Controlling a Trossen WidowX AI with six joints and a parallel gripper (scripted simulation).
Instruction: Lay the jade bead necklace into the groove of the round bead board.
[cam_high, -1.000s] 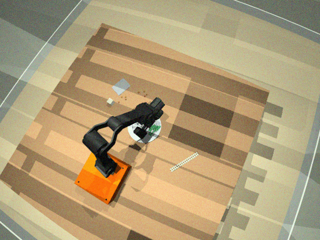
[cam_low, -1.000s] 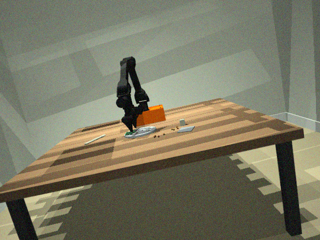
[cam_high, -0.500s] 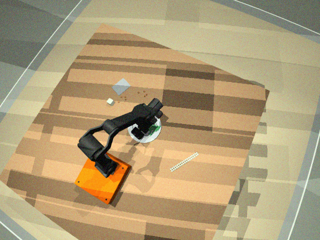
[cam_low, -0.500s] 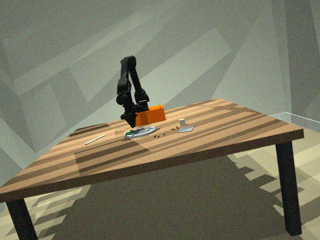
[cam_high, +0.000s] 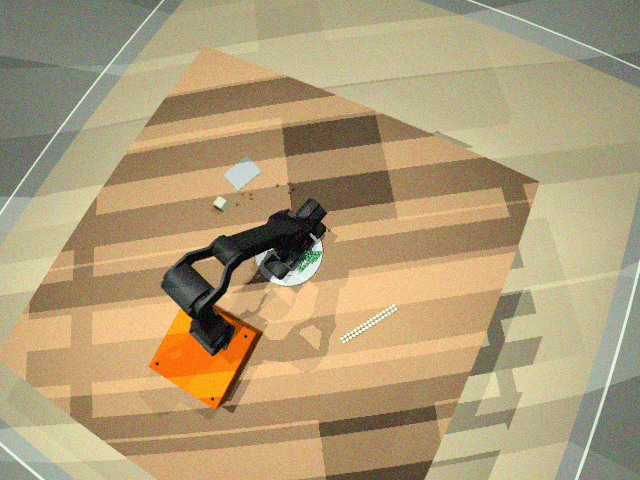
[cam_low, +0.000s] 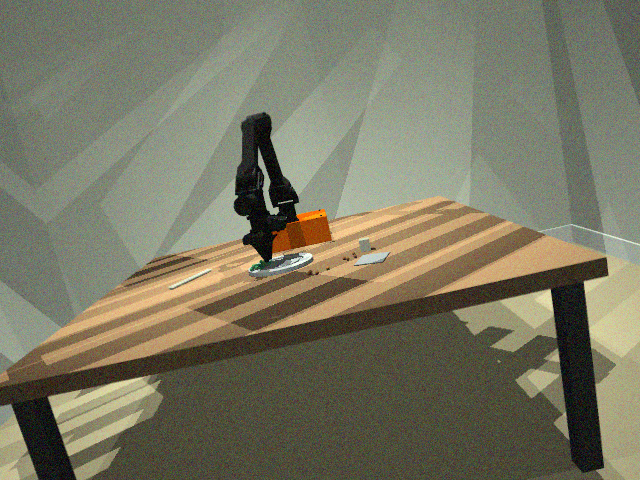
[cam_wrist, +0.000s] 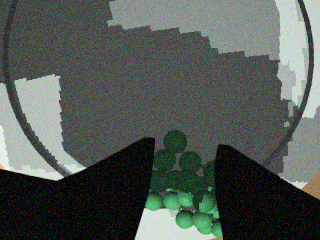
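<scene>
My gripper tip is now 30 mm to the right of the round bead board and 20 mm above it. From my gripper tip the other things lie so: grey flat plate (180 mm ahead, 280 mm to the left, 20 mm below); small white cube (60 mm ahead, 290 mm to the left, 10 mm below).
</scene>
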